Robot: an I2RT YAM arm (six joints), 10 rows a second.
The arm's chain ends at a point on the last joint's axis. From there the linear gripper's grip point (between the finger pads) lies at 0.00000 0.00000 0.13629 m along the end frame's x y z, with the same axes.
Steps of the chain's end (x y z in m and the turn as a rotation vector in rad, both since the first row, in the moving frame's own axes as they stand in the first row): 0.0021, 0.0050, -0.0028, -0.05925, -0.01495, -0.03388; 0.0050, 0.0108, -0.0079, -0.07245, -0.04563, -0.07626; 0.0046, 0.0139, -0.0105, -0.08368, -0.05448, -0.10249; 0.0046, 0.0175, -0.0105, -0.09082, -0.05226, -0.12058; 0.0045, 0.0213, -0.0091, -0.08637, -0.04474, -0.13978; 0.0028, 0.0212, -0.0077, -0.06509, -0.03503, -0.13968; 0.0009, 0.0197, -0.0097, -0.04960, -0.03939, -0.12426; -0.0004, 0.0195, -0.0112, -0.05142, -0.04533, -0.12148
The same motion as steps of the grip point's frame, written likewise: 0.0002, 0.0131, -0.0031, -0.05925, -0.01495, -0.03388; -0.0008, 0.0209, -0.0084, -0.07245, -0.04563, -0.07626; -0.0022, 0.0256, -0.0112, -0.08368, -0.05448, -0.10249; -0.0017, 0.0303, -0.0112, -0.09082, -0.05226, -0.12058; -0.0007, 0.0334, -0.0097, -0.08637, -0.04474, -0.13978; -0.0013, 0.0304, -0.0081, -0.06509, -0.03503, -0.13968; -0.0040, 0.0268, -0.0100, -0.04960, -0.03939, -0.12426; -0.0061, 0.0269, -0.0115, -0.05142, -0.04533, -0.12148
